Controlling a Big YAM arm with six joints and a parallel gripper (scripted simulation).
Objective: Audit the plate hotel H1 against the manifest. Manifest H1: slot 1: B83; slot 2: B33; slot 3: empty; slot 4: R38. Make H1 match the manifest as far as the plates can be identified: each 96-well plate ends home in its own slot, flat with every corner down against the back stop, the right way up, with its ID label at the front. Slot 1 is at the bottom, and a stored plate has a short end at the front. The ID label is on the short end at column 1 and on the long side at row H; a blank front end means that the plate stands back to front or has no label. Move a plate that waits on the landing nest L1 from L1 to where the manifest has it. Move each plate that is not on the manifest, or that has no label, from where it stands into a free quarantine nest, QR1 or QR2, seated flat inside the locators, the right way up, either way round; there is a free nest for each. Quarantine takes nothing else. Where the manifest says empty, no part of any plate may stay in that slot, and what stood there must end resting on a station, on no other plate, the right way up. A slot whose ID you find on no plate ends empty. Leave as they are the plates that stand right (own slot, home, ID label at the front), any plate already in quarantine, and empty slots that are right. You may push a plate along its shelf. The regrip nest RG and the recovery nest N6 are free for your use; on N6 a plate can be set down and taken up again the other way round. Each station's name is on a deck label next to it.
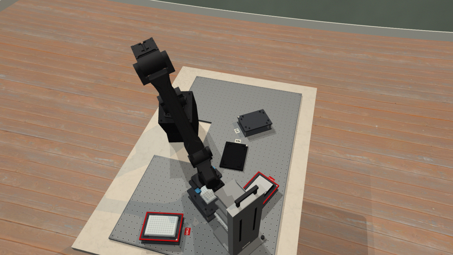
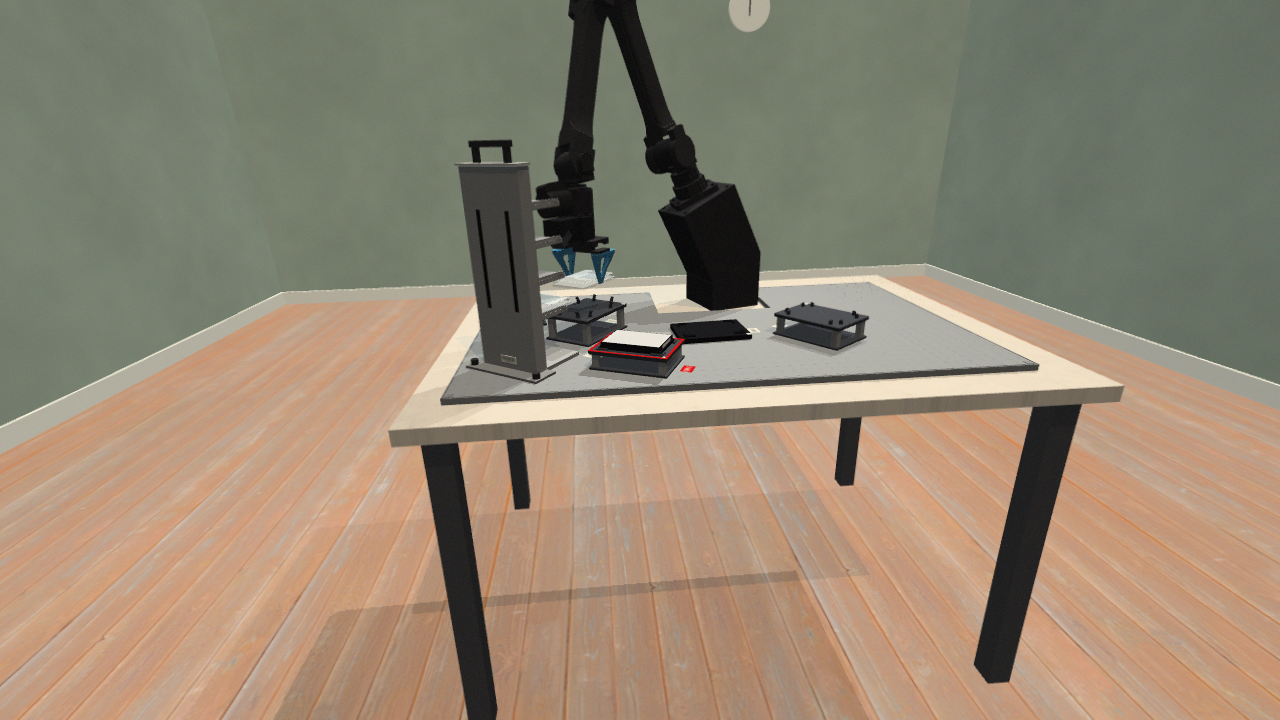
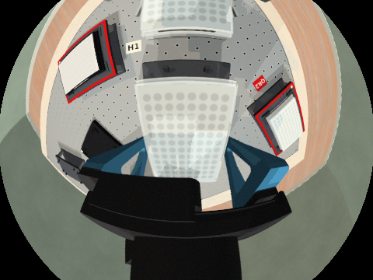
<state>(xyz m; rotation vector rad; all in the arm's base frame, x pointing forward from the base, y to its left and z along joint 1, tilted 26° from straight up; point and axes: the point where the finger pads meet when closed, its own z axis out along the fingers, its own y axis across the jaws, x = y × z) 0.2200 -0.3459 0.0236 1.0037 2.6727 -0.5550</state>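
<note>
The regrip nest RG lies 80 mm below my hand. The rest, counted from my hand: red-edged quarantine nest QR1: 230 mm ahead, 70 mm to the left, 100 mm below; H1 deck label: 160 mm ahead, 10 mm to the right, 130 mm below; red-edged quarantine nest QR2: 170 mm behind, 160 mm to the right, 100 mm below.
</note>
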